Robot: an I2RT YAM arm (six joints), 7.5 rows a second.
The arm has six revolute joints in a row. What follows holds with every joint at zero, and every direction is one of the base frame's. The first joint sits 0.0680 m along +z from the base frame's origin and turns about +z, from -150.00 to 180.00 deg. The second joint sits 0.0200 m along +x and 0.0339 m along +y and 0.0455 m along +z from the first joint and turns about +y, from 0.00 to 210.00 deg. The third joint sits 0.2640 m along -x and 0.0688 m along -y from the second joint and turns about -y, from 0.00 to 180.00 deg. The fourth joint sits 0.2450 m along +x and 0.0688 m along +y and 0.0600 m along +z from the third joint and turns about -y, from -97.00 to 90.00 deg. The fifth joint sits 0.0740 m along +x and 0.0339 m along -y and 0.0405 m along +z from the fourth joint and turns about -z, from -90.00 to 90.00 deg. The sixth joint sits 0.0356 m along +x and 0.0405 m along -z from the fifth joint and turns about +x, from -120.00 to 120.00 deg. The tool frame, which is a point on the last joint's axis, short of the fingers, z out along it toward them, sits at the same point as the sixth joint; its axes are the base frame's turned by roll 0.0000, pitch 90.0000 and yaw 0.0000 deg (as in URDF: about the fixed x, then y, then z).
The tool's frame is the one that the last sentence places.
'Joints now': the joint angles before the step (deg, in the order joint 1, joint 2, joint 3, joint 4, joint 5, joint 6). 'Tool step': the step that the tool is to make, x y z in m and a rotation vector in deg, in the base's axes. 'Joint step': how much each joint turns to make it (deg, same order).
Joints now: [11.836 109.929 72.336 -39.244 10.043 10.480]
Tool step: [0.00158 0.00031 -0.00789 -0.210 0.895 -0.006]
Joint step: [-0.001 1.334 -0.001 0.415 0.023 0.000]
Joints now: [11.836 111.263 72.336 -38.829 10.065 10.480]
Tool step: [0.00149 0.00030 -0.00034 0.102 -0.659 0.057]
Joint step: [0.000 0.109 -0.001 0.788 0.022 -0.064]
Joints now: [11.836 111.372 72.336 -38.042 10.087 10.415]
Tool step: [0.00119 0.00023 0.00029 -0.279 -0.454 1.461]
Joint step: [-0.001 -0.001 0.000 0.655 0.021 -1.531]
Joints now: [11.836 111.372 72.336 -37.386 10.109 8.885]
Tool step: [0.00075 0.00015 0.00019 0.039 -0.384 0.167]
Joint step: [-0.001 0.000 0.000 0.414 -0.001 -0.176]
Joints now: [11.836 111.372 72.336 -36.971 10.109 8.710]
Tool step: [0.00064 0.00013 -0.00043 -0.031 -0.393 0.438]
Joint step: [-0.001 0.022 -0.131 0.612 0.000 -0.460]
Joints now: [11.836 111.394 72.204 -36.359 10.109 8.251]
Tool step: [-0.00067 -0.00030 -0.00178 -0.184 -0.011 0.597]
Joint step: [-0.022 0.000 -0.460 0.548 0.022 -0.655]
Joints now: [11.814 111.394 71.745 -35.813 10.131 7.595]
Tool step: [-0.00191 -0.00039 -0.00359 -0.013 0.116 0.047]
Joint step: [-0.001 0.000 -0.896 0.788 -0.023 -0.044]
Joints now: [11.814 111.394 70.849 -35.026 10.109 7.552]
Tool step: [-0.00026 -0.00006 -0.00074 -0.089 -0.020 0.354]
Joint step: [-0.001 0.000 -0.196 0.263 0.000 -0.372]
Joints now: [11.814 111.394 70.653 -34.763 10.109 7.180]
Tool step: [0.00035 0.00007 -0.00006 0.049 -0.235 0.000]
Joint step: [0.000 0.001 -0.044 0.285 0.000 -0.001]
